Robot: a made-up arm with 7 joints. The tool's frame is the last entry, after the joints. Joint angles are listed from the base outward. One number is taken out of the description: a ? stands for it. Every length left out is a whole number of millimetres.
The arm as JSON. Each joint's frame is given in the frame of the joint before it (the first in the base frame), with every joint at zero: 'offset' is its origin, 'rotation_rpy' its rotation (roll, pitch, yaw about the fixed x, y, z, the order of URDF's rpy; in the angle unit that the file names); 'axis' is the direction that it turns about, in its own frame. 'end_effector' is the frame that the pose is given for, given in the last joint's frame.
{
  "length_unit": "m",
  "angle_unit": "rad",
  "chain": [
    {
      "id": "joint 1",
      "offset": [
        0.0,
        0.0,
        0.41
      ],
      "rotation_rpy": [
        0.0,
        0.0,
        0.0
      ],
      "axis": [
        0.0,
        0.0,
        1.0
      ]
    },
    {
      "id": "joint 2",
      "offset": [
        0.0,
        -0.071,
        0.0
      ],
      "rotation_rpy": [
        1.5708,
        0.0,
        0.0
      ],
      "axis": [
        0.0,
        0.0,
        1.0
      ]
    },
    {
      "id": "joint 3",
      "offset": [
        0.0,
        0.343,
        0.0
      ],
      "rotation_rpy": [
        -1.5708,
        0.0,
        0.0
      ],
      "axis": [
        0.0,
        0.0,
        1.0
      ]
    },
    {
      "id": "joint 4",
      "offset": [
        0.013,
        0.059,
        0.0
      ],
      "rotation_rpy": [
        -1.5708,
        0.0,
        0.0
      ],
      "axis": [
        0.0,
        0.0,
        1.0
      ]
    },
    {
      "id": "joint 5",
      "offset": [
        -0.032,
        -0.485,
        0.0
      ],
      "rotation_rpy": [
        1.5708,
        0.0,
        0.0
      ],
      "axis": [
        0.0,
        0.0,
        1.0
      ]
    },
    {
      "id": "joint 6",
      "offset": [
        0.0,
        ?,
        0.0
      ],
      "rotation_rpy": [
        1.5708,
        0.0,
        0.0
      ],
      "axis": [
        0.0,
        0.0,
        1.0
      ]
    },
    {
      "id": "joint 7",
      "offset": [
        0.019,
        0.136,
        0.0
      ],
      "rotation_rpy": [
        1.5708,
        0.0,
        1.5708
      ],
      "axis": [
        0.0,
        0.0,
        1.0
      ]
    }
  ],
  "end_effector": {
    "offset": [
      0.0,
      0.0,
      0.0
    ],
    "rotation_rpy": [
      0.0,
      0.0,
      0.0
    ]
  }
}
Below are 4 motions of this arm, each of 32 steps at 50 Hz.
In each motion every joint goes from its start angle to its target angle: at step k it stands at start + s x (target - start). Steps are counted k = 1, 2, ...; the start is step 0. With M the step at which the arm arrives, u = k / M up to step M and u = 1 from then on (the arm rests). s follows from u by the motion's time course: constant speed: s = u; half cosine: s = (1 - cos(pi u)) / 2; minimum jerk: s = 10 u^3 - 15 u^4 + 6 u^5.
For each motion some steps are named. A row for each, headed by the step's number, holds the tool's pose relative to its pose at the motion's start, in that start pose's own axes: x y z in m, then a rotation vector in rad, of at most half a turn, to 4 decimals.
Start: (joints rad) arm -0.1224 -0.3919 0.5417 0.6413 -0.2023 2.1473 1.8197
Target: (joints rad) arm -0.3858 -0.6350 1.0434 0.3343 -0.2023 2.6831 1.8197
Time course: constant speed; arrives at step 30
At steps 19, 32:
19: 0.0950 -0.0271 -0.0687 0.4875 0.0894 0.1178
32: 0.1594 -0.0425 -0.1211 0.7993 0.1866 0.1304

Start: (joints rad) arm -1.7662 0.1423 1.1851 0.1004 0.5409 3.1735 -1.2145
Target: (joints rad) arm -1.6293 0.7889 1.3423 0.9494 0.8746 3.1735 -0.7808
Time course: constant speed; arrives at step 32
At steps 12, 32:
12: 0.1183 -0.0096 -0.1308 0.2159 -0.2935 0.2312
32: 0.3329 0.1093 -0.2870 0.5921 -0.6896 0.5342

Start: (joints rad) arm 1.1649 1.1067 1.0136 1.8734 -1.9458 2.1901 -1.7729
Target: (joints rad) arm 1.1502 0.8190 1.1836 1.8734 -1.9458 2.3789 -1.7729
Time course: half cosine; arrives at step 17
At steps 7, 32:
7: 0.0048 -0.0016 -0.0038 -0.1582 -0.0556 0.0664
32: 0.0121 -0.0111 -0.0170 -0.4250 -0.1784 0.1777

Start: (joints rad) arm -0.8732 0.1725 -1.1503 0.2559 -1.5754 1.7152 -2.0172
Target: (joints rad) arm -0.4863 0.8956 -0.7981 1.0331 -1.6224 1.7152 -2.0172
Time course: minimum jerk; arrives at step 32
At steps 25, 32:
25: 0.3028 -0.2390 -0.0643 0.0060 0.3618 0.9170
32: 0.3215 -0.2409 -0.0761 -0.0090 0.3715 0.9902

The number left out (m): -0.118
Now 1 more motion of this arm.
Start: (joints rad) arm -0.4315 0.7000 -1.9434 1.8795 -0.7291 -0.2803 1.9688
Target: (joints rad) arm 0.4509 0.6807 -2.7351 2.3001 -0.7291 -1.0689 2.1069
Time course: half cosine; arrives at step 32
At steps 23, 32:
23: -0.1984 0.0763 0.3442 -0.9888 0.9045 -0.0189
32: -0.1932 0.1224 0.3946 -1.1759 1.1256 0.0397

